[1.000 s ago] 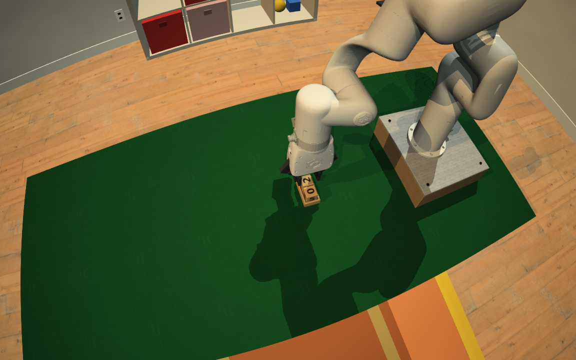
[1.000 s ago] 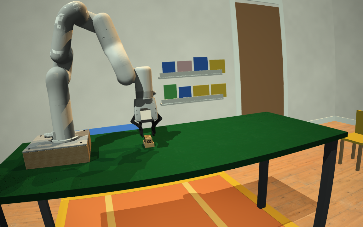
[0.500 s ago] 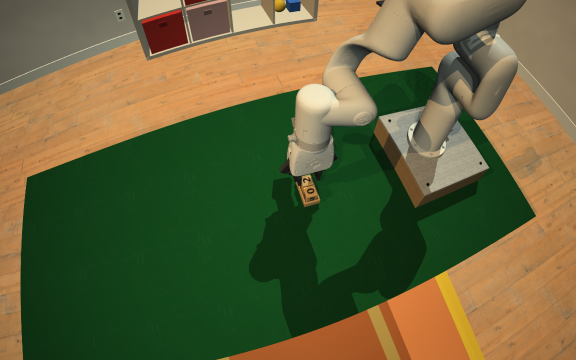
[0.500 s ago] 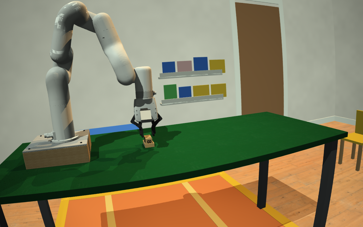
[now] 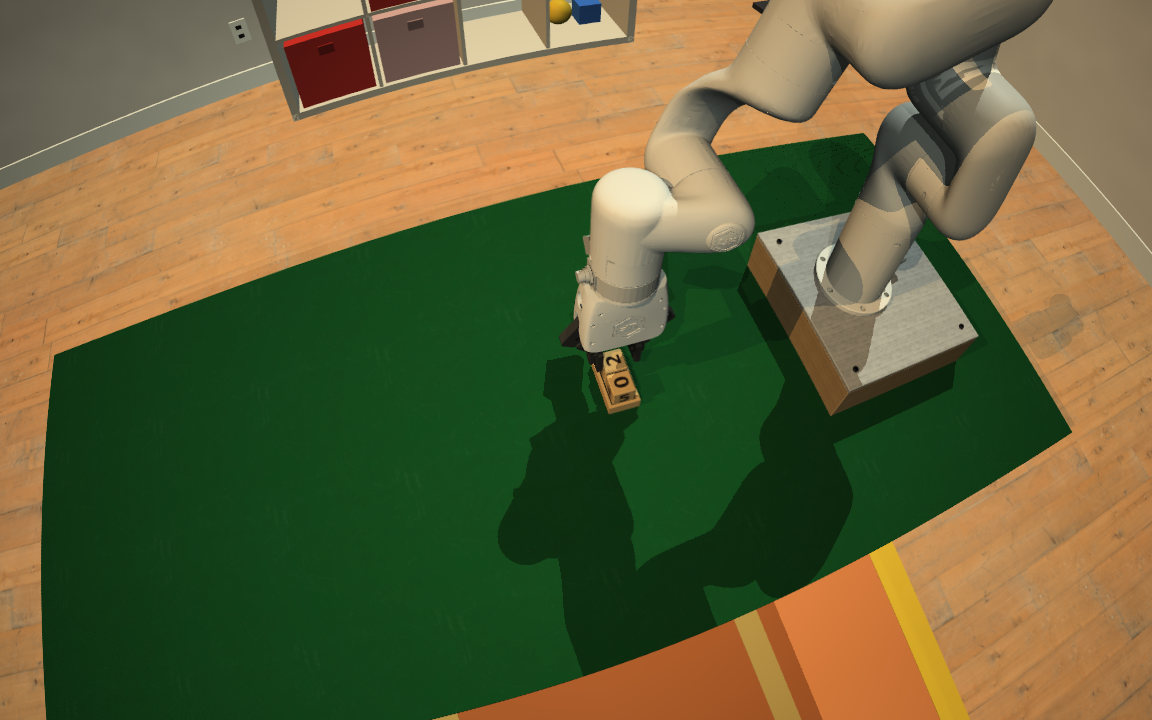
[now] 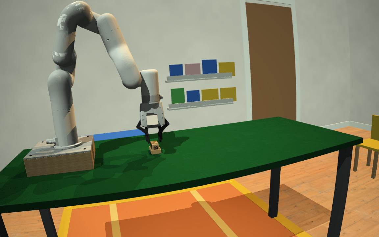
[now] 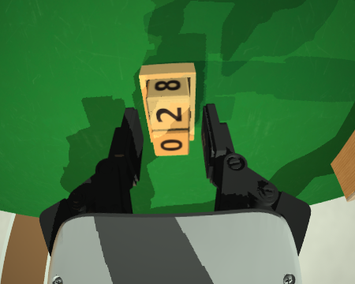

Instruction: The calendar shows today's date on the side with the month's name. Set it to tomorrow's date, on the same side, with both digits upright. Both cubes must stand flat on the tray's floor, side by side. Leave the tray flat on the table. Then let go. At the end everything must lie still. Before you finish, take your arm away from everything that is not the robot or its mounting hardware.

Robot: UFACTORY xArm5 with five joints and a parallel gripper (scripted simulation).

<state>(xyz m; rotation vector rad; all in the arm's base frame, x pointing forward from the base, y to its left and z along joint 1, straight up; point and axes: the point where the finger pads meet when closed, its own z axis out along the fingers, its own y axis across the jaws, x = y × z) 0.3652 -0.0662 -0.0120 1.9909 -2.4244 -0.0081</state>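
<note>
The wooden tray is 2 cm to the left of my hand and 6 cm below it. The rest, counted from my hand: date cube 1 cm ahead, 3 cm to the left, 4 cm below.
</note>
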